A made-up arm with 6 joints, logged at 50 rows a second.
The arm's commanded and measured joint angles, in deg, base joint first. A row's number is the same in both.
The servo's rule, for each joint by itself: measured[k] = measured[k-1] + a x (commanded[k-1-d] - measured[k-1]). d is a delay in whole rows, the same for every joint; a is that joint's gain. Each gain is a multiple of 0.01, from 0.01 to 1. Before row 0 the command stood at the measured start. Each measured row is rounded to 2 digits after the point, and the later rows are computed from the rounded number. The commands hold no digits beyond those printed.
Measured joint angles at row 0: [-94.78 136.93 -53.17 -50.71 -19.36 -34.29]
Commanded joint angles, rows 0 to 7: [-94.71 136.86 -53.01 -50.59 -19.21 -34.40]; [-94.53 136.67 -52.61 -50.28 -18.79 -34.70]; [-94.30 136.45 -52.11 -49.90 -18.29 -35.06]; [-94.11 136.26 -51.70 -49.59 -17.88 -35.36]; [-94.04 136.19 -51.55 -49.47 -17.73 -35.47]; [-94.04 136.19 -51.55 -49.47 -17.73 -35.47]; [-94.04 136.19 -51.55 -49.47 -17.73 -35.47]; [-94.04 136.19 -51.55 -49.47 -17.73 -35.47]
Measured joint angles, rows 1 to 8: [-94.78 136.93 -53.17 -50.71 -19.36 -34.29]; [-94.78 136.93 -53.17 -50.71 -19.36 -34.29]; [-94.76 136.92 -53.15 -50.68 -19.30 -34.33]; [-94.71 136.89 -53.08 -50.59 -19.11 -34.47]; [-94.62 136.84 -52.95 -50.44 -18.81 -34.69]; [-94.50 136.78 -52.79 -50.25 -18.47 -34.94]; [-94.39 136.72 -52.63 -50.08 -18.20 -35.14]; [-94.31 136.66 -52.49 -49.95 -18.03 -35.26]
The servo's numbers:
d 2
a 0.23 0.11 0.13 0.22 0.37 0.37

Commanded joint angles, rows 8 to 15: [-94.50 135.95 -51.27 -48.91 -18.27 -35.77]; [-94.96 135.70 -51.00 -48.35 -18.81 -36.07]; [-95.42 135.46 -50.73 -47.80 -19.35 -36.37]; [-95.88 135.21 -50.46 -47.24 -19.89 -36.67]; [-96.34 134.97 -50.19 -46.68 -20.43 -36.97]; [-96.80 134.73 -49.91 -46.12 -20.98 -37.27]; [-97.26 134.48 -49.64 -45.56 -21.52 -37.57]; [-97.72 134.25 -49.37 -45.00 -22.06 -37.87]
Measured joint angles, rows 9 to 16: [-94.25 136.61 -52.37 -49.84 -17.92 -35.34]; [-94.20 136.56 -52.26 -49.76 -17.85 -35.39]; [-94.27 136.49 -52.13 -49.57 -18.01 -35.53]; [-94.43 136.40 -51.98 -49.30 -18.31 -35.73]; [-94.66 136.30 -51.82 -48.97 -18.69 -35.97]; [-94.94 136.18 -51.64 -48.59 -19.13 -36.23]; [-95.26 136.05 -51.45 -48.17 -19.61 -36.50]; [-95.61 135.90 -51.25 -47.72 -20.12 -36.78]
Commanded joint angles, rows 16 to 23: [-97.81 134.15 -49.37 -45.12 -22.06 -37.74]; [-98.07 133.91 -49.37 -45.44 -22.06 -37.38]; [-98.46 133.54 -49.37 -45.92 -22.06 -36.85]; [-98.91 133.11 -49.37 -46.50 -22.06 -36.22]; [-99.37 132.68 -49.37 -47.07 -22.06 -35.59]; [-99.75 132.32 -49.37 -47.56 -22.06 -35.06]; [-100.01 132.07 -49.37 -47.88 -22.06 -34.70]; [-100.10 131.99 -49.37 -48.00 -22.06 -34.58]
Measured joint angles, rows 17 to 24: [-95.99 135.74 -51.04 -47.24 -20.64 -37.07]; [-96.39 135.58 -50.82 -46.75 -21.17 -37.37]; [-96.72 135.42 -50.63 -46.39 -21.50 -37.51]; [-97.03 135.25 -50.47 -46.18 -21.71 -37.46]; [-97.36 135.06 -50.33 -46.12 -21.84 -37.23]; [-97.72 134.85 -50.21 -46.20 -21.92 -36.86]; [-98.10 134.61 -50.10 -46.39 -21.97 -36.39]; [-98.48 134.36 -50.01 -46.65 -22.00 -35.90]
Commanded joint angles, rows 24 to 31: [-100.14 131.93 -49.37 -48.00 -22.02 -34.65]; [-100.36 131.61 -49.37 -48.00 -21.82 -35.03]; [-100.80 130.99 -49.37 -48.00 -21.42 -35.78]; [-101.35 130.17 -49.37 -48.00 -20.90 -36.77]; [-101.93 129.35 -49.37 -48.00 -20.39 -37.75]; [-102.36 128.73 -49.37 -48.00 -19.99 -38.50]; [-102.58 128.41 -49.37 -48.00 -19.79 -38.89]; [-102.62 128.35 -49.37 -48.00 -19.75 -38.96]
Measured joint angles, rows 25 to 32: [-98.83 134.11 -49.93 -46.92 -22.02 -35.46]; [-99.12 133.88 -49.86 -47.16 -22.03 -35.13]; [-99.35 133.67 -49.80 -47.34 -22.03 -34.95]; [-99.58 133.44 -49.74 -47.49 -21.95 -34.98]; [-99.86 133.17 -49.69 -47.60 -21.75 -35.28]; [-100.20 132.84 -49.65 -47.69 -21.44 -35.83]; [-100.60 132.46 -49.61 -47.76 -21.05 -36.54]; [-101.00 132.05 -49.58 -47.81 -20.66 -37.27]
